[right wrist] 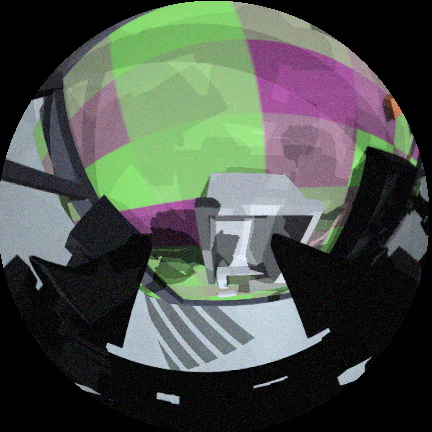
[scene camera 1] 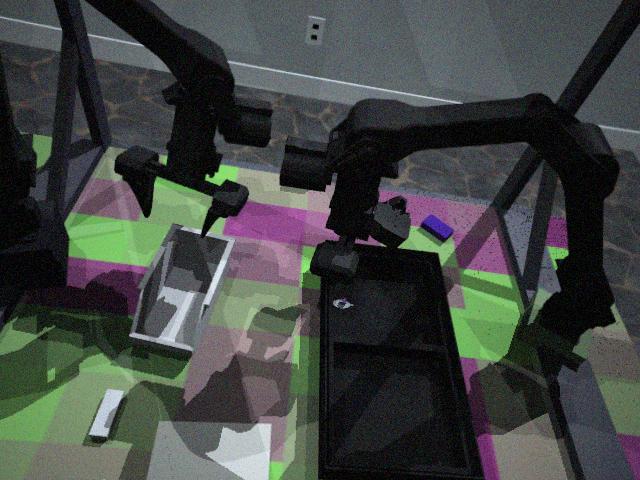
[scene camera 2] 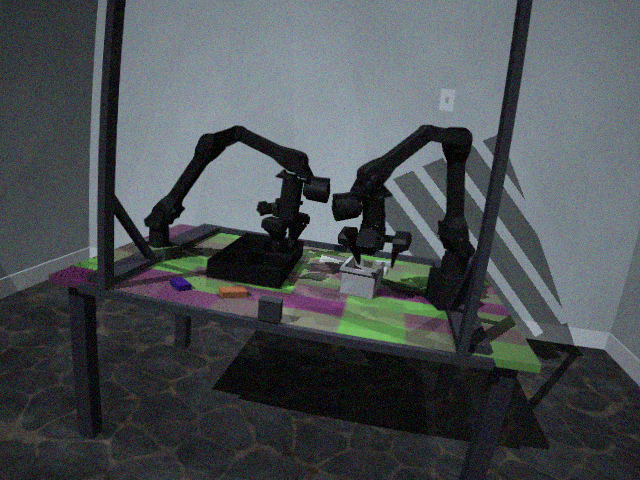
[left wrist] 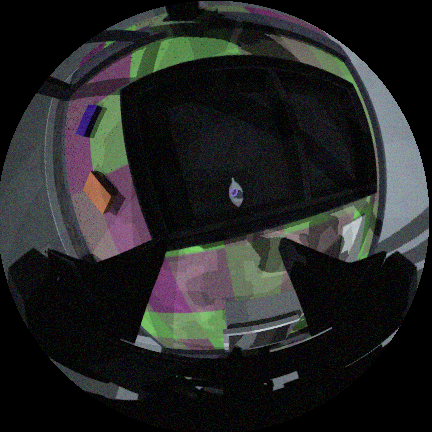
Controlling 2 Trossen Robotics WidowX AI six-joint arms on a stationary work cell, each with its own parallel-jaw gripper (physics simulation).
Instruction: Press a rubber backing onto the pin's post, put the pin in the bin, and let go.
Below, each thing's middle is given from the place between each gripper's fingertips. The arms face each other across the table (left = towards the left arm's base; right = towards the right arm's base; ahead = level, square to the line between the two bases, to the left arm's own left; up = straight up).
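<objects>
Counting from my left hand, I see the black bin (scene camera 1: 391,387) 9 cm to the left, 11 cm ahead and 6 cm below. The white box (scene camera 2: 360,281) is 6 cm ahead of my left hand, 23 cm to the right of it and 5 cm below it.
Relative to the white box, my right gripper is 3 cm to the right of it, 8 cm short of it and 6 cm above it. By its middle, the white box is nearer to my right gripper than to my left hand. The black bin is 36 cm to the left of my right hand, 13 cm ahead of it and 7 cm below it.
</objects>
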